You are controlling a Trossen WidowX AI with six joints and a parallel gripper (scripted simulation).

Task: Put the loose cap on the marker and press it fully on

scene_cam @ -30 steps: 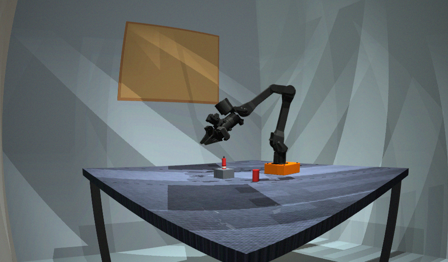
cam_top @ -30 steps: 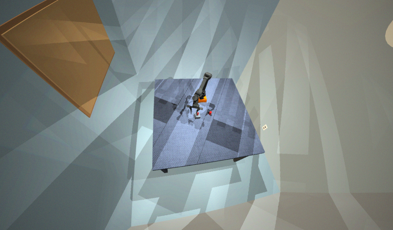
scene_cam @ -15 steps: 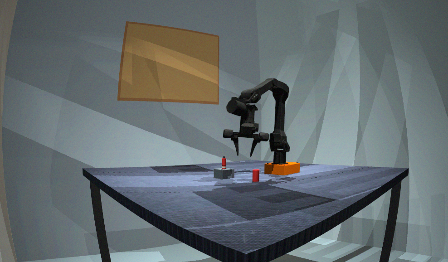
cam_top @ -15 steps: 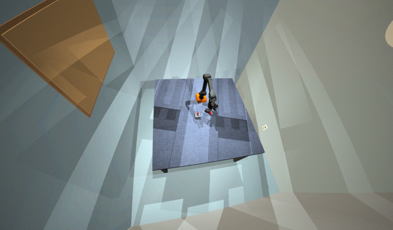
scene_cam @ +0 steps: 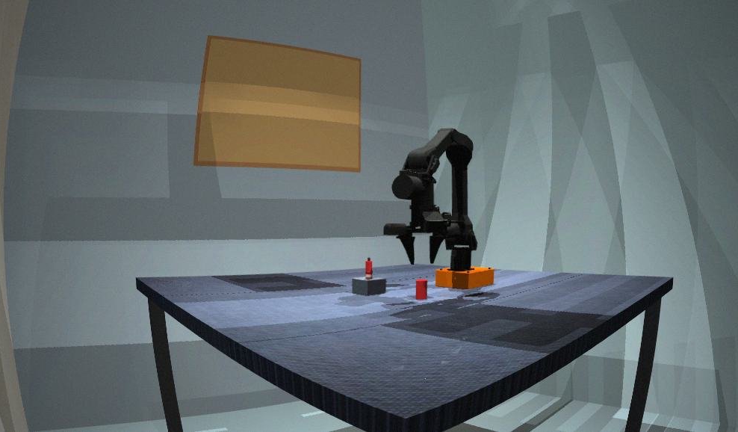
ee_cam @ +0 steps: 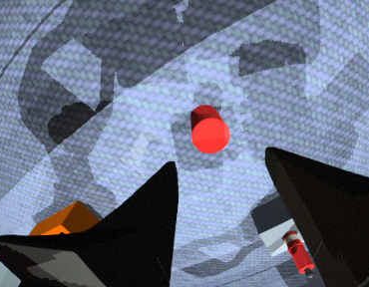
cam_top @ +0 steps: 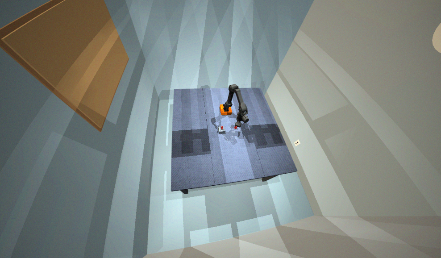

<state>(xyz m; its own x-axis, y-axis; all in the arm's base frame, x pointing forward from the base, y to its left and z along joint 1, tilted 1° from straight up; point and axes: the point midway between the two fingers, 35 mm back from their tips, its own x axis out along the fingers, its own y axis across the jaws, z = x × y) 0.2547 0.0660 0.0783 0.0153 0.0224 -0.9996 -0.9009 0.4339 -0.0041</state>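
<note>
My gripper tip is 60 mm above the red marker cap. Also, from my gripper tip: dark holder block 10 mm ahead, 180 mm to the right, 70 mm below.
</note>
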